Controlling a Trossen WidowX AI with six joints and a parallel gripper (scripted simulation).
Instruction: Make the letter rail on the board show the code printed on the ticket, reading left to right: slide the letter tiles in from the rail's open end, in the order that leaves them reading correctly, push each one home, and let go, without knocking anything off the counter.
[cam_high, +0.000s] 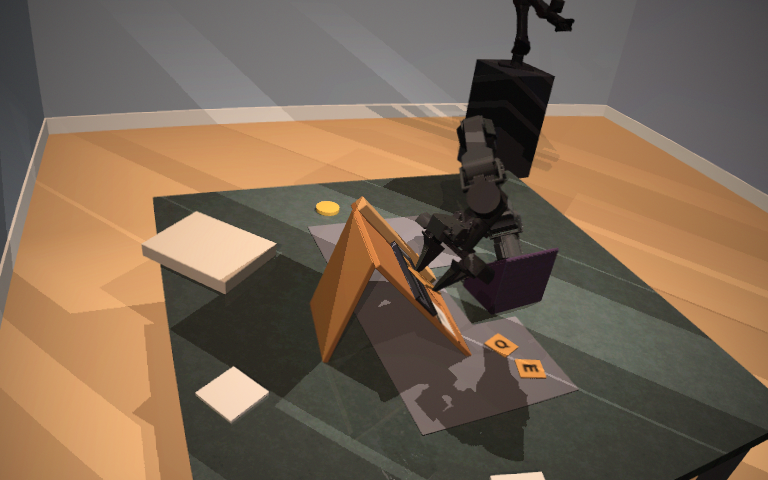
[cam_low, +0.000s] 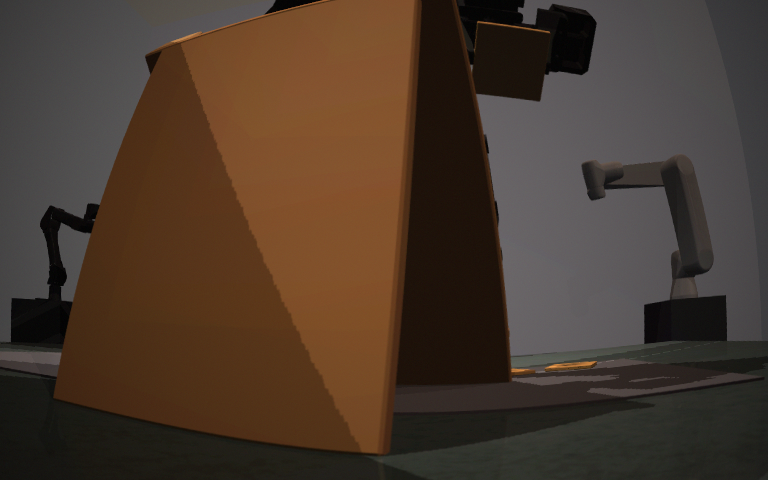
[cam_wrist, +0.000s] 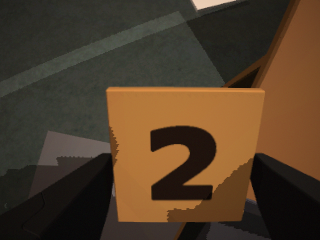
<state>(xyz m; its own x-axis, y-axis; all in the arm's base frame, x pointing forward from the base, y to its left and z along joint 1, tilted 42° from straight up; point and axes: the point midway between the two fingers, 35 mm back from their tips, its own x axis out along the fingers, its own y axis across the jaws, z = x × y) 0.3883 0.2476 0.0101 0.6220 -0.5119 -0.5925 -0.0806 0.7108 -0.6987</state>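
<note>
My gripper tip is 11 cm past the white ticket, 5 cm to the left of it and 16 cm above it. The rest, counted from my gripper tip: orange tile marked 2: right at my gripper tip; cream box: 28 cm ahead, 55 cm to the right, 22 cm below; grey mat: 20 cm behind, 20 cm to the right, 24 cm below.
</note>
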